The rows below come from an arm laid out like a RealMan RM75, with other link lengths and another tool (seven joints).
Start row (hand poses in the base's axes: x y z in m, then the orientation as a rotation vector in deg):
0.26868, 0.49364, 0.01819, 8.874, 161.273, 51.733
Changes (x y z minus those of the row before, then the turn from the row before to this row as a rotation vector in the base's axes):
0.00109, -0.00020, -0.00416, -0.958, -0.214, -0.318
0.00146, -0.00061, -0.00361, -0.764, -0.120, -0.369
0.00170, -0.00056, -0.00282, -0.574, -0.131, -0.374
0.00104, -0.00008, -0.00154, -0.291, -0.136, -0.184
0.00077, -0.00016, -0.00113, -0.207, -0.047, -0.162
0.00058, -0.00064, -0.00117, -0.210, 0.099, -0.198
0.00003, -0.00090, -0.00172, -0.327, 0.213, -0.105
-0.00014, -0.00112, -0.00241, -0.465, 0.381, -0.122
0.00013, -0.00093, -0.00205, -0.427, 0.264, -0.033
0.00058, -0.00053, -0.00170, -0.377, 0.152, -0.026
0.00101, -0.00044, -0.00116, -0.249, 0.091, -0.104
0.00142, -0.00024, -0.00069, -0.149, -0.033, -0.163
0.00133, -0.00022, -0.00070, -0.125, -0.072, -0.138
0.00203, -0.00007, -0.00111, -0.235, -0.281, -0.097
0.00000, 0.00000, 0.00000, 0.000, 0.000, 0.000
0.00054, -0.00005, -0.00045, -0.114, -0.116, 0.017
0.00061, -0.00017, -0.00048, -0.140, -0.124, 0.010
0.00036, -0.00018, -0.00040, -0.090, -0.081, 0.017
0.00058, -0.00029, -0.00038, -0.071, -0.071, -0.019
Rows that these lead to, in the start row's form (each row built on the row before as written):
0.26977, 0.49344, 0.01403, 9.079, 161.357, 50.267
0.27123, 0.49283, 0.01042, 9.427, 161.424, 49.082
0.27293, 0.49227, 0.00760, 9.803, 161.400, 48.165
0.27397, 0.49219, 0.00606, 9.953, 161.323, 47.692
0.27474, 0.49203, 0.00493, 10.126, 161.304, 47.356
0.27532, 0.49139, 0.00376, 10.416, 161.409, 47.028
0.27535, 0.49049, 0.00204, 10.611, 161.691, 46.569
0.27521, 0.48937, -0.00037, 10.886, 162.171, 45.929
0.27534, 0.48844, -0.00242, 10.989, 162.554, 45.344
0.27592, 0.48791, -0.00412, 11.039, 162.816, 44.817
0.27693, 0.48747, -0.00528, 11.190, 162.952, 44.450
0.27835, 0.48723, -0.00597, 11.383, 162.919, 44.200
0.27968, 0.48701, -0.00667, 11.527, 162.849, 43.985
0.28171, 0.48694, -0.00778, 11.506, 162.631, 43.596
0.28171, 0.48694, -0.00778, 11.506, 162.631, 43.596
0.28225, 0.48689, -0.00823, 11.415, 162.564, 43.423
0.28286, 0.48672, -0.00871, 11.326, 162.496, 43.210
0.28322, 0.48654, -0.00911, 11.254, 162.454, 43.075
0.28380, 0.48625, -0.00949, 11.239, 162.404, 42.962

